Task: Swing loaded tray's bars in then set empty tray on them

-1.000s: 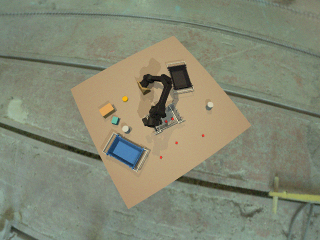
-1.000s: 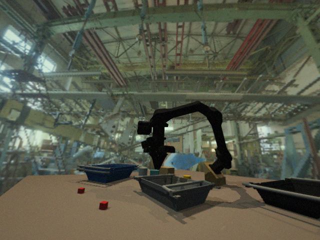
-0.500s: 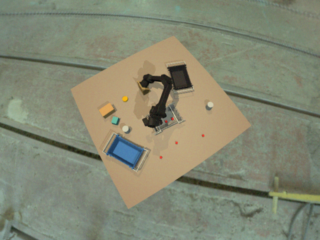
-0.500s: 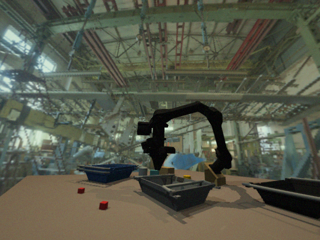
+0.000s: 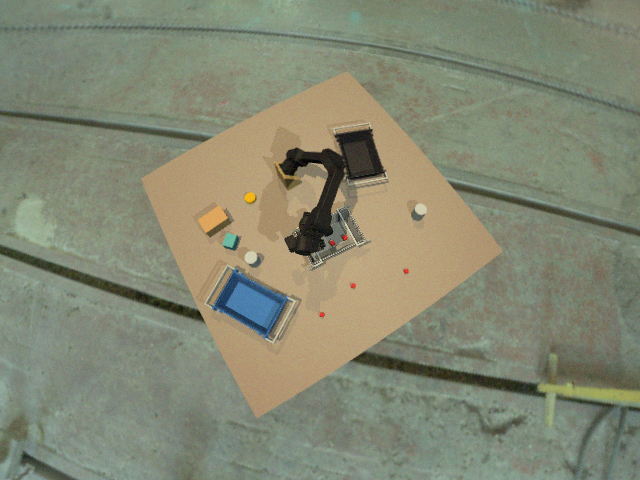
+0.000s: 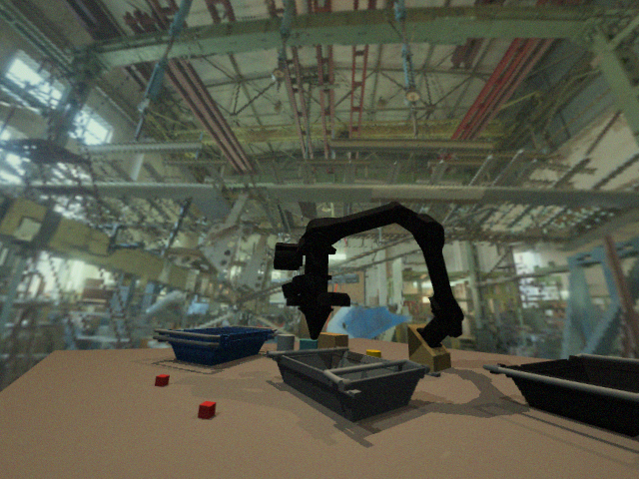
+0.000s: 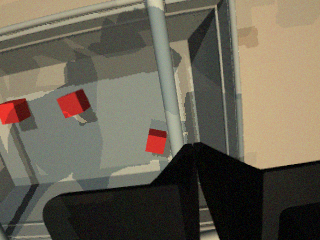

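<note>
My gripper tip is now 43 cm to the right of the black tray, 29 cm past it and 4 cm above it. Also, from my gripper tip: teal cube (30 cm to the right, 20 cm behind, 6 cm below); orange box (33 cm behind, 32 cm to the right, 6 cm below); yellow disc (36 cm behind, 13 cm to the right, 8 cm below).
</note>
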